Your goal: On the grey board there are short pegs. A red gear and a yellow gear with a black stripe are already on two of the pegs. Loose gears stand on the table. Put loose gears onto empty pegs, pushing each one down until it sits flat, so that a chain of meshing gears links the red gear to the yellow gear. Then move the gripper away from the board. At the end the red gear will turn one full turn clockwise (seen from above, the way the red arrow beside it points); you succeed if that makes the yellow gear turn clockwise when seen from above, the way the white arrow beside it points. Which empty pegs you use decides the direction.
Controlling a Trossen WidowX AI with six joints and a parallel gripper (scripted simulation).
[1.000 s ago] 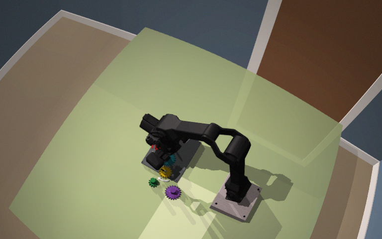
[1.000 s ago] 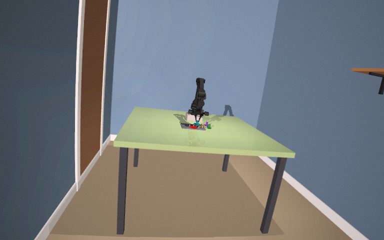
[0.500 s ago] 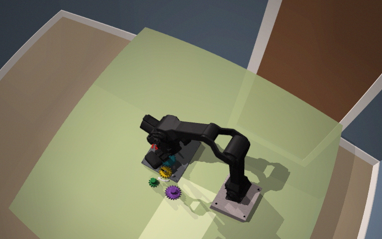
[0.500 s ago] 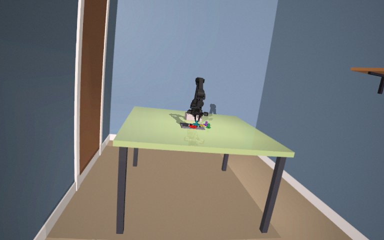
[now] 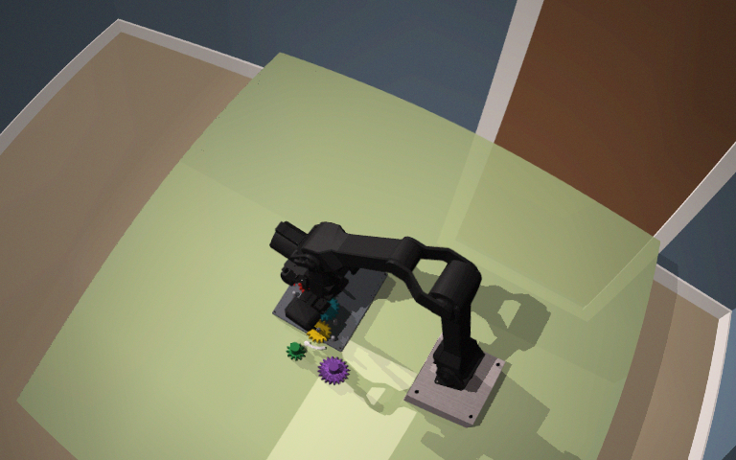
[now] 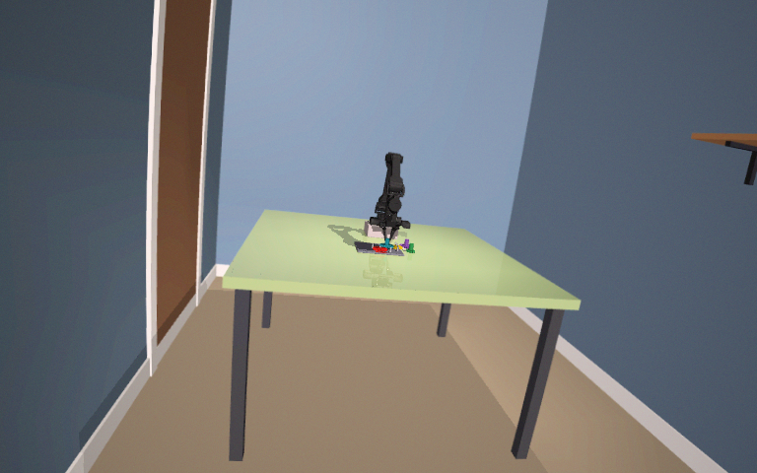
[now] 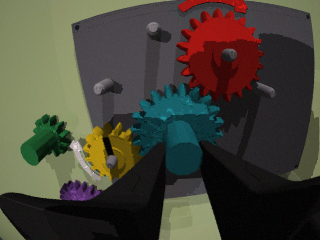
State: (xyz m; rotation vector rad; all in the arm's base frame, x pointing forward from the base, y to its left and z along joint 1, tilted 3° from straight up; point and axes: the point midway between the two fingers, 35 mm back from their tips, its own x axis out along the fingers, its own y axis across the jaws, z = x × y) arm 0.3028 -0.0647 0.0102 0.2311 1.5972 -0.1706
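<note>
My gripper tip is 1 cm above the teal gear. The rest, counted from my gripper tip: grey board 4 cm to the right, 4 cm below; red gear 4 cm ahead, 5 cm to the right, 3 cm below; yellow gear 1 cm behind, 5 cm to the left, 3 cm below.
</note>
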